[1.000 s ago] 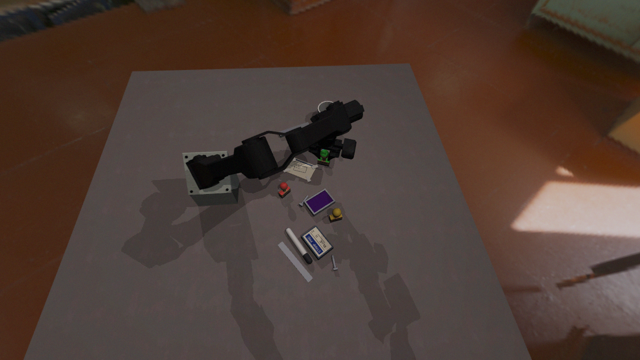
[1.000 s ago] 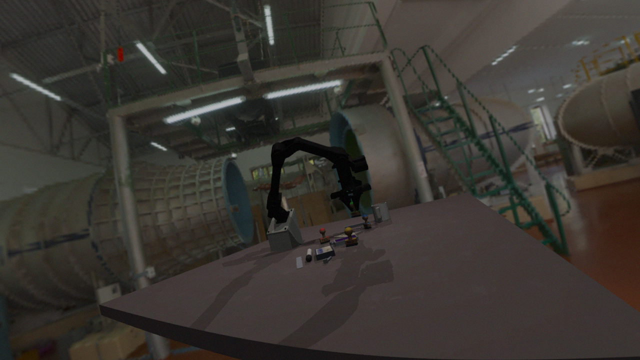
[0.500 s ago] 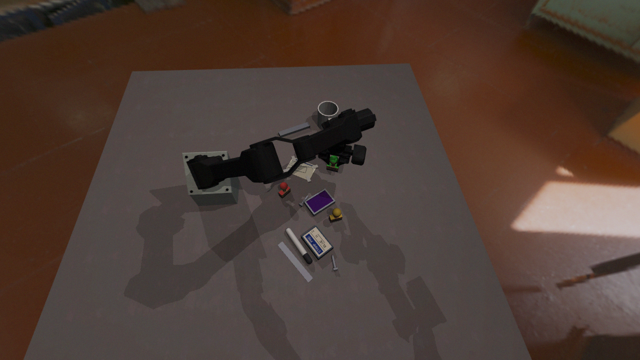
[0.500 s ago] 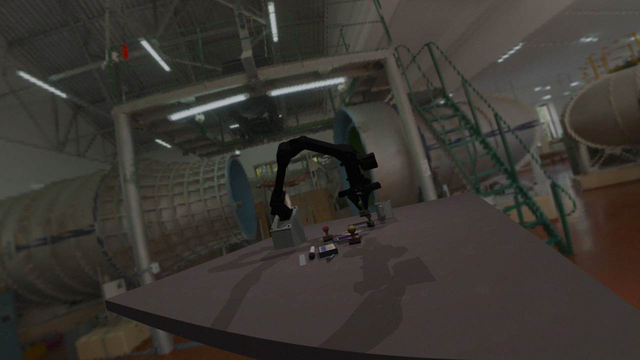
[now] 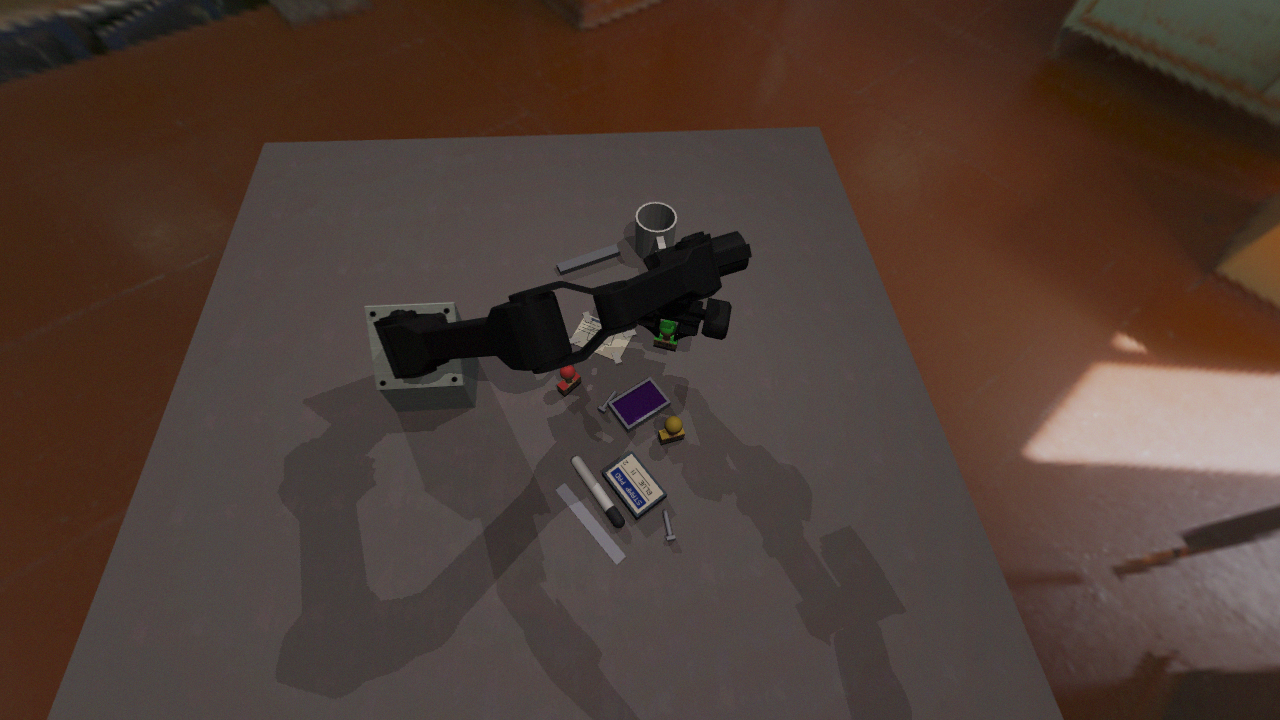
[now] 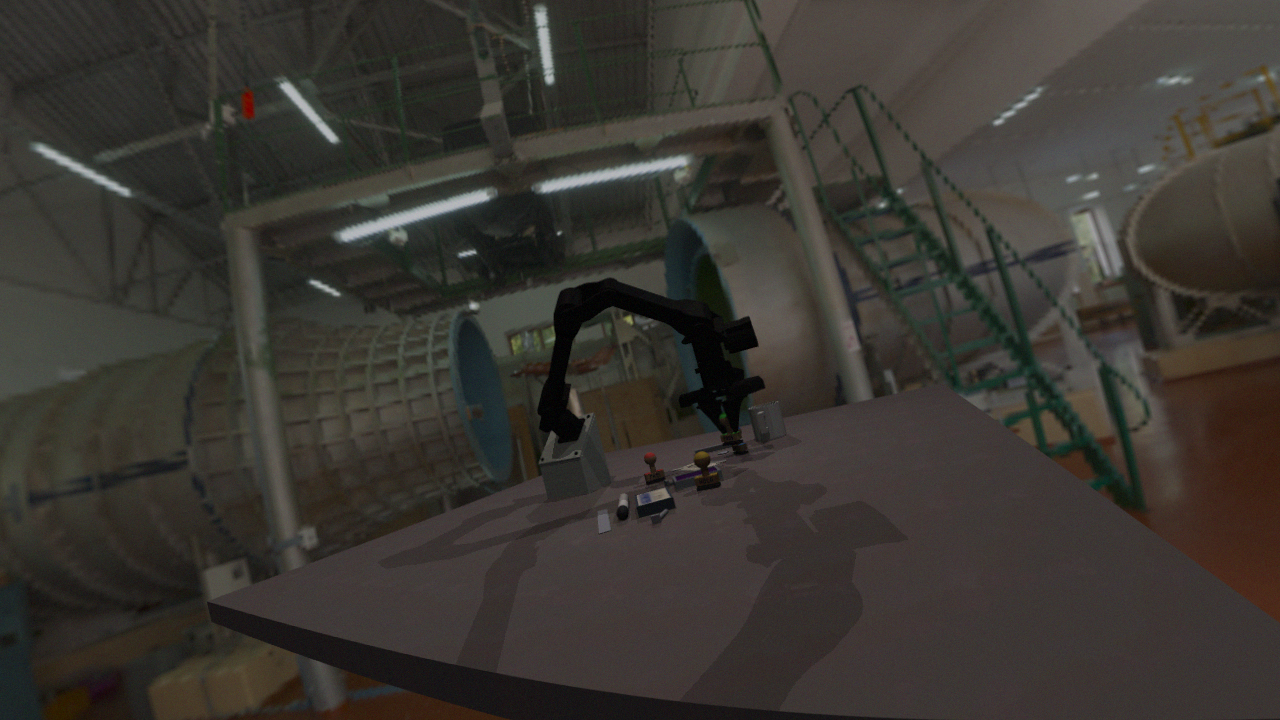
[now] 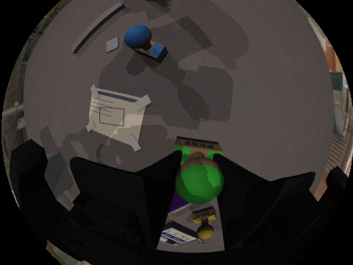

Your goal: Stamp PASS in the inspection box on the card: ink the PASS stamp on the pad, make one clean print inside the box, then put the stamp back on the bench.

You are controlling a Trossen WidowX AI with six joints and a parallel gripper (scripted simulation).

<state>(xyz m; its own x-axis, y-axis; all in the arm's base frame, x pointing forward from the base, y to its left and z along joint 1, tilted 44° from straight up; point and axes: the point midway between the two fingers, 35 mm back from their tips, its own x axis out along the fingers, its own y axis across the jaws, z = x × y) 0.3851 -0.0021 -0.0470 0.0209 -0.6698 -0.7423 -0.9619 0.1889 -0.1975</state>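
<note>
Right now my gripper tip is 5 cm past the purple ink pad, 10 cm to the left of it and 6 cm above it. From my gripper tip the other things lie so: blue stamp: 3 cm behind, 12 cm to the left, 5 cm below; then white card: 11 cm behind, 5 cm to the left, 7 cm below; then green-knobbed stamp: right at my gripper tip.
</note>
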